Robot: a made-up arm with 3 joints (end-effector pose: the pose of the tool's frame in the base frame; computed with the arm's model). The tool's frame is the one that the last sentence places. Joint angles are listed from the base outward.
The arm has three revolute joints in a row. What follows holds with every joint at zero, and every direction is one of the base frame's.
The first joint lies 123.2 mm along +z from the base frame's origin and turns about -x.
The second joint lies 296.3 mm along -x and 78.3 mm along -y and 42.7 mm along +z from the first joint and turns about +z.
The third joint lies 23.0 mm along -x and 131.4 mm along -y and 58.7 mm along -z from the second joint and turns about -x.
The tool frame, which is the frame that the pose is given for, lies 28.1 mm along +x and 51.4 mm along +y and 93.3 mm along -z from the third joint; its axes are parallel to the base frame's.
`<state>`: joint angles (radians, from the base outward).
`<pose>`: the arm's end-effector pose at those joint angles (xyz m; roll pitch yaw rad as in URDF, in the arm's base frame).
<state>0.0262 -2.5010 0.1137</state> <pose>-0.3547 -0.0115 0.0089 -0.0927 -0.0157 -2.5012</pose>
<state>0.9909 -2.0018 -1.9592</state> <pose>-0.3570 0.0253 0.2067 2.5270 -0.8633 -2.2690</pose>
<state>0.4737 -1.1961 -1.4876</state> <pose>-0.3262 -0.0725 0.1912 1.3021 -0.4384 -1.1547</pose>
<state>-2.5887 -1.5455 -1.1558</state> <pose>-0.3215 0.0750 0.0847 -2.0014 0.5527 1.5411</pose>
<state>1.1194 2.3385 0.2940</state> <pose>-0.2212 -0.1076 0.0697 0.6674 0.7042 2.7171</pose>
